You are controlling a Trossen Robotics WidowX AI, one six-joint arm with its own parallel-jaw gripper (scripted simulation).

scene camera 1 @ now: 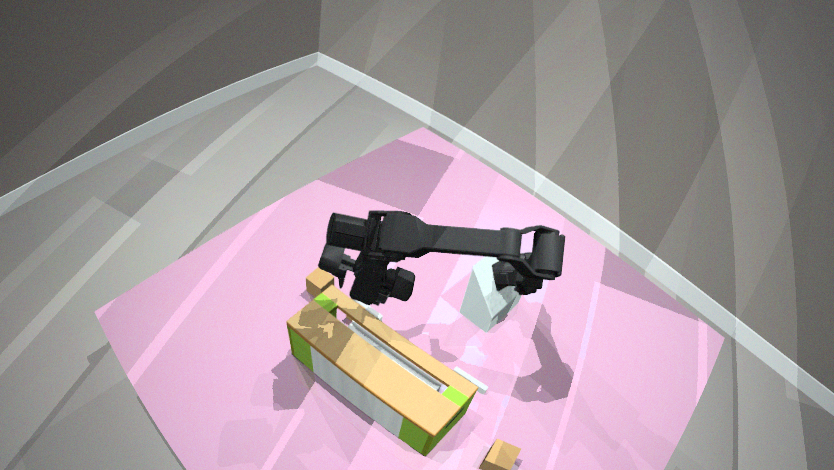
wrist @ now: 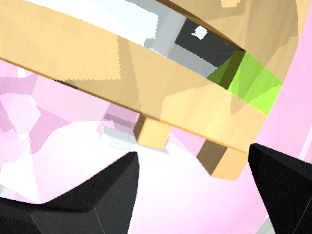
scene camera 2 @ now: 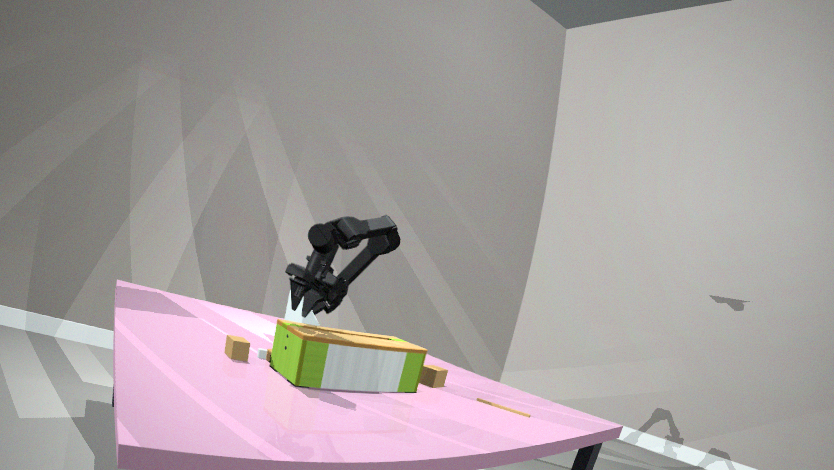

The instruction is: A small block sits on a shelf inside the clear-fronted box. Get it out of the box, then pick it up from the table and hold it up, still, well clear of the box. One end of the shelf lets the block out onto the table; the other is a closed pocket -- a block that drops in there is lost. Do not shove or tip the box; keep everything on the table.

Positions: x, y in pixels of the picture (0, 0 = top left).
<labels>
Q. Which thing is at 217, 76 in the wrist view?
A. A box.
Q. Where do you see a box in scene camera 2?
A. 307, 355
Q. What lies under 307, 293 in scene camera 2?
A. My gripper.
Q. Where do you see a tan block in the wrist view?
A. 149, 132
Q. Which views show my gripper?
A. Scene camera 1, the wrist view and scene camera 2: all of them.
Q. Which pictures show the box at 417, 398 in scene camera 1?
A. Scene camera 1, the wrist view and scene camera 2: all of them.
</labels>
